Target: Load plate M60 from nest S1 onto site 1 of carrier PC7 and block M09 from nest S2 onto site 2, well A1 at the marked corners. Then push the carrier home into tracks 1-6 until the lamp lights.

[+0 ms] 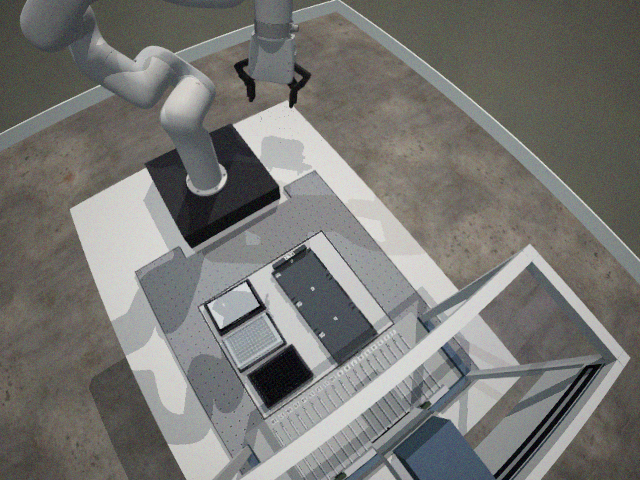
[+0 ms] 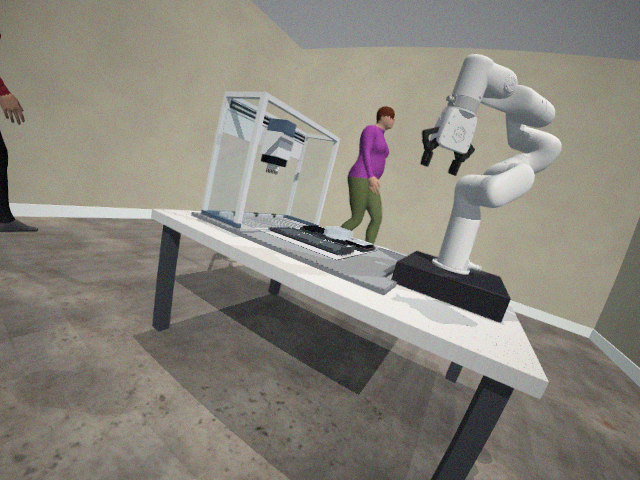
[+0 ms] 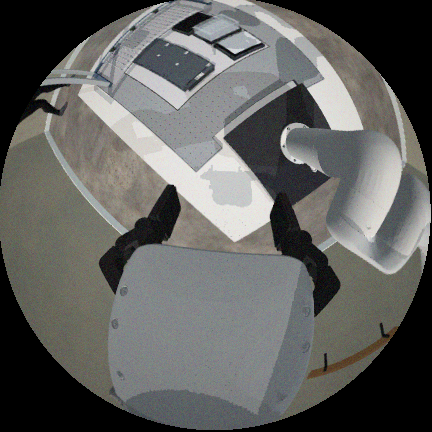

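Seen in the pictures: gripper, fingertip midpoint: (image 1: 271, 102) (image 2: 438, 170) (image 3: 225, 199); arm's base, link origin: (image 1: 207, 179) (image 2: 450, 267) (image 3: 298, 142).
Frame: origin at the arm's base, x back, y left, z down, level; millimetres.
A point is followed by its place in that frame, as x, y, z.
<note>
My gripper (image 1: 271, 101) @[-124, 185, -274] (image 2: 439, 167) @[-124, 185, -274] (image 3: 225, 199) @[-124, 185, -274] is open and empty, high above the table end by the arm's base, away from the labware. Three nests stand in a row beside the carrier. The nest nearest the arm holds a low, pale plate (image 1: 235, 304) @[-364, -161, 34] (image 3: 240, 43) @[-351, -157, 34]. The middle one holds a taller, clear-whitish block (image 1: 254, 339) @[-471, -179, 23] (image 2: 338, 233) @[-452, -118, 20] (image 3: 216, 28). The third nest (image 1: 281, 376) @[-584, -186, 45] looks black. Dark grey carrier (image 1: 330, 302) @[-524, 38, 49] (image 2: 310, 238) @[-510, 25, 49] (image 3: 160, 57) @[-545, 26, 50] lies flat outside the tracks, its sites bare. Labels and A1 marks are too small to read; the lamp cannot be made out.
Numbered tracks (image 1: 356, 413) lie beyond the carrier, inside a tall white-framed enclosure (image 1: 620, 357) @[-918, 173, -419] (image 2: 252, 160) @[-719, 199, -184]. A blue-topped head (image 1: 439, 449) @[-799, -91, -399] (image 2: 281, 126) @[-808, -59, -368] hangs in it. The arm stands on a black base block (image 1: 232, 211) @[-145, -6, 3] (image 2: 449, 289) @[1, 175, 34]. A person (image 2: 368, 149) stands behind the table.
</note>
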